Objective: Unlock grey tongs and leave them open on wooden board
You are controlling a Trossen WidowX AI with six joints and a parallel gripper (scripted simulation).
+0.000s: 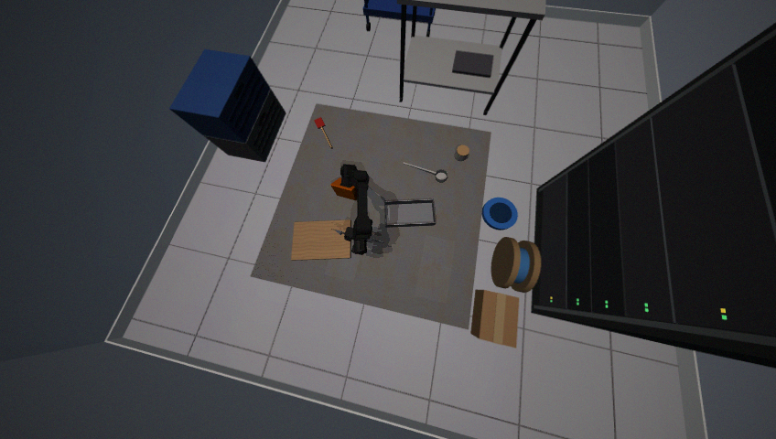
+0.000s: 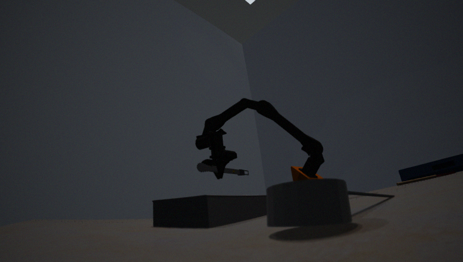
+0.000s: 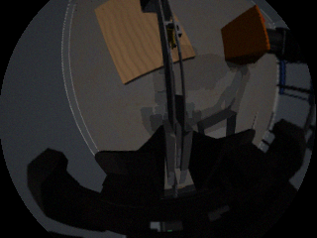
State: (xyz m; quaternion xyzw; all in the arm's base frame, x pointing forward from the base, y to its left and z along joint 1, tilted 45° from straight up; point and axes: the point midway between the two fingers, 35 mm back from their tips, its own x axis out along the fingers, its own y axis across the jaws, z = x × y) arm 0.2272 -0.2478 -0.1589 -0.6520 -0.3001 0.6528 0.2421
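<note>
Right now the wooden board is 280 mm behind my gripper tip, 60 mm to the right of it and 150 mm below it. From my gripper tip the other things lie so: roasting tin (190 mm ahead, 260 mm to the left, 130 mm below).
</note>
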